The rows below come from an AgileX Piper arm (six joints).
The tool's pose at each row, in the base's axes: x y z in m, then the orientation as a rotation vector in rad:
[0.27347 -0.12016 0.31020 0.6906 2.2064 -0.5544]
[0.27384 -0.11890 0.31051 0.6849 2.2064 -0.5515]
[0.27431 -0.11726 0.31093 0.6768 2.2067 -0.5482]
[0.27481 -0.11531 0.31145 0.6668 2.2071 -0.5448]
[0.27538 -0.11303 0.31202 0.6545 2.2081 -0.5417]
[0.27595 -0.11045 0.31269 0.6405 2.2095 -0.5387]
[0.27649 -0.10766 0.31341 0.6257 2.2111 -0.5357]
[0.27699 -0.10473 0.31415 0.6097 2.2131 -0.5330]
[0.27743 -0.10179 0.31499 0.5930 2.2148 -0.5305]
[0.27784 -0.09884 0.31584 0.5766 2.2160 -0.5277]
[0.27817 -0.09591 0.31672 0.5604 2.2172 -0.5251]
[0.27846 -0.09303 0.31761 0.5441 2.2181 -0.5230]
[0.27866 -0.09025 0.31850 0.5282 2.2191 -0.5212]
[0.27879 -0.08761 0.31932 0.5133 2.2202 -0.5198]
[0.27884 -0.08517 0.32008 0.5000 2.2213 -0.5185]
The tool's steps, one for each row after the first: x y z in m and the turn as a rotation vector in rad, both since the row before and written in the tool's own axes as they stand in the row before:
[-0.00007 0.00114 -0.00072 -0.0041 -0.0019 -0.0026]
[-0.00010 0.00147 -0.00095 -0.0052 -0.0024 -0.0041]
[-0.00011 0.00172 -0.00117 -0.0059 -0.0030 -0.0053]
[-0.00010 0.00201 -0.00134 -0.0065 -0.0032 -0.0071]
[-0.00011 0.00224 -0.00155 -0.0070 -0.0034 -0.0083]
[-0.00010 0.00239 -0.00170 -0.0073 -0.0035 -0.0090]
[-0.00008 0.00248 -0.00179 -0.0075 -0.0034 -0.0100]
[-0.00015 0.00245 -0.00188 -0.0076 -0.0039 -0.0104]
[-0.00017 0.00245 -0.00189 -0.0077 -0.0042 -0.0100]
[-0.00018 0.00240 -0.00192 -0.0075 -0.0040 -0.0100]
[-0.00021 0.00234 -0.00190 -0.0071 -0.0043 -0.0101]
[-0.00021 0.00223 -0.00189 -0.0068 -0.0040 -0.0101]
[-0.00017 0.00210 -0.00180 -0.0061 -0.0035 -0.0096]
[-0.00014 0.00191 -0.00169 -0.0055 -0.0030 -0.0086]

